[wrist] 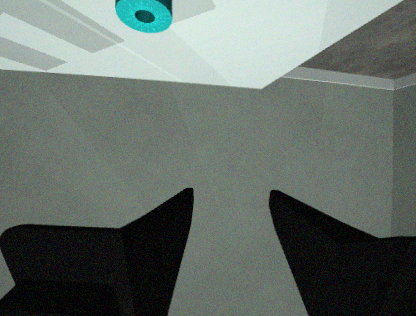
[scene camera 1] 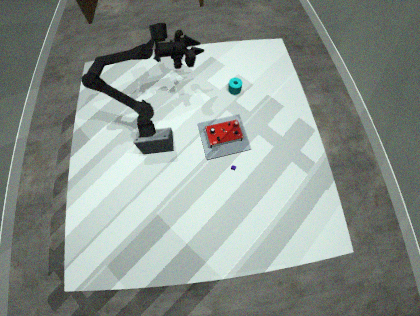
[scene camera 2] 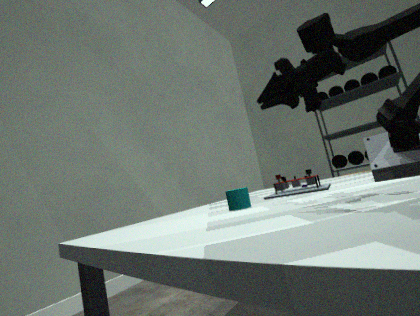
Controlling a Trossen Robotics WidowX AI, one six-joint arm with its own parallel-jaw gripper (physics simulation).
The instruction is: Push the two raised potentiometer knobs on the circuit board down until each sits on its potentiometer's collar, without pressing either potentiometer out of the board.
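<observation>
The red circuit board stands on small legs on a grey plate. One knob stands near its left side and another knob near its far right corner in scene camera 1. In scene camera 2, knobs show as small dark shapes above the board; their gaps to the collars are too small to tell. The board does not show in the wrist view. My gripper is partly open and empty, high above the table's far side, well away from the board.
A teal cylinder with a hole in its top stands beyond the board. A small purple cube lies on the near side of the plate. The arm's base stands left of the board.
</observation>
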